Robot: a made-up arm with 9 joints. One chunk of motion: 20 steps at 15 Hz.
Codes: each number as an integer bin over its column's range. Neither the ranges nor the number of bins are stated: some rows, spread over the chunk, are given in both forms.
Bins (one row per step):
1: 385 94 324 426 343 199 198 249 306
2: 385 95 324 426 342 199 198 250 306
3: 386 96 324 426 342 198 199 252 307
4: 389 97 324 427 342 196 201 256 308
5: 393 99 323 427 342 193 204 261 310
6: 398 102 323 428 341 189 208 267 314
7: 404 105 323 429 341 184 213 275 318
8: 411 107 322 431 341 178 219 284 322
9: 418 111 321 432 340 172 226 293 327
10: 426 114 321 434 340 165 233 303 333
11: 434 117 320 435 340 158 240 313 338
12: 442 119 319 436 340 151 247 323 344
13: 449 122 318 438 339 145 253 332 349
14: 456 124 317 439 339 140 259 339 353
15: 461 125 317 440 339 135 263 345 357
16: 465 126 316 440 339 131 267 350 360
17: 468 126 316 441 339 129 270 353 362
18: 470 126 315 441 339 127 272 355 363
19: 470 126 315 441 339 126 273 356 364
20: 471 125 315 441 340 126 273 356 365
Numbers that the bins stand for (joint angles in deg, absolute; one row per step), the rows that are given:
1: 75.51 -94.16 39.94 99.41 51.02 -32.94 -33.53 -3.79 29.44
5: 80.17 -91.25 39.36 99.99 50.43 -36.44 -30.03 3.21 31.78
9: 94.75 -84.25 38.19 102.91 49.27 -48.68 -17.20 21.86 41.69
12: 108.74 -79.59 37.02 105.24 49.27 -60.93 -4.96 39.36 51.60
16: 122.15 -75.51 35.27 107.57 48.68 -72.59 6.71 55.10 60.93
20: 125.65 -76.09 34.69 108.16 49.27 -75.51 10.20 58.60 63.84
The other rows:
2: 75.51 -93.58 39.94 99.41 50.43 -32.94 -33.53 -3.21 29.44
3: 76.09 -93.00 39.94 99.41 50.43 -33.53 -32.94 -2.04 30.03
4: 77.84 -92.41 39.94 99.99 50.43 -34.69 -31.78 0.29 30.61
6: 83.09 -89.50 39.36 100.58 49.85 -38.77 -27.70 6.71 34.11
7: 86.58 -87.75 39.36 101.16 49.85 -41.69 -24.78 11.37 36.44
8: 90.66 -86.58 38.77 102.33 49.85 -45.19 -21.28 16.62 38.77
10: 99.41 -82.50 38.19 104.07 49.27 -52.77 -13.12 27.70 45.19
11: 104.07 -80.75 37.61 104.66 49.27 -56.85 -9.04 33.53 48.10
13: 112.82 -77.84 36.44 106.41 48.68 -64.43 -1.46 44.60 54.52
14: 116.90 -76.67 35.86 106.99 48.68 -67.34 2.04 48.68 56.85
15: 119.82 -76.09 35.86 107.57 48.68 -70.26 4.37 52.18 59.18
17: 123.90 -75.51 35.27 108.16 48.68 -73.76 8.45 56.85 62.10
18: 125.06 -75.51 34.69 108.16 48.68 -74.92 9.62 58.01 62.68
19: 125.06 -75.51 34.69 108.16 48.68 -75.51 10.20 58.60 63.26

